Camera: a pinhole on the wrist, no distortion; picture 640 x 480 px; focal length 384.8 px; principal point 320.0 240.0 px. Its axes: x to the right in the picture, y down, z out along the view. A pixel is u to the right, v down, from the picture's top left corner.
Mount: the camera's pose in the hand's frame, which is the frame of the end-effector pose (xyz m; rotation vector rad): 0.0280 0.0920 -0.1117 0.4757 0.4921 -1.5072
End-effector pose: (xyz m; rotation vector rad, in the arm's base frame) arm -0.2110 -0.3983 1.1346 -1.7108 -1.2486 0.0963
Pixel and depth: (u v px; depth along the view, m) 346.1 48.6 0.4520
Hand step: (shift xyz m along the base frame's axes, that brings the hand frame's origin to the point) -0.3590 0.0089 -0.0660
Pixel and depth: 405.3 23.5 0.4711
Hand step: -0.4116 -0.0391 -0.0174
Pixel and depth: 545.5 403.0 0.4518
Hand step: -0.2130 0.2359 0.3280
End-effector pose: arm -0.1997 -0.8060 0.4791 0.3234 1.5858 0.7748
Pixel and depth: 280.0 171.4 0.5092
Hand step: 0.3668 -0.0558 -0.0580
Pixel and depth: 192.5 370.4 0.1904
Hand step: 0.0512 0.1060 -0.0504
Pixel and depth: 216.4 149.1 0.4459
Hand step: 0.3370 -0.0023 0.0125
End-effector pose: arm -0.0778 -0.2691 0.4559 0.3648 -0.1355 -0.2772
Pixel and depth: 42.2 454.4 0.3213
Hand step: 0.1725 -0.0686 0.3149
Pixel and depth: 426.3 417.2 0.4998
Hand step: 0.1396 -0.4242 0.1056
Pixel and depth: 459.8 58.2 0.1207
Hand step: -0.0226 0.0078 -0.0431
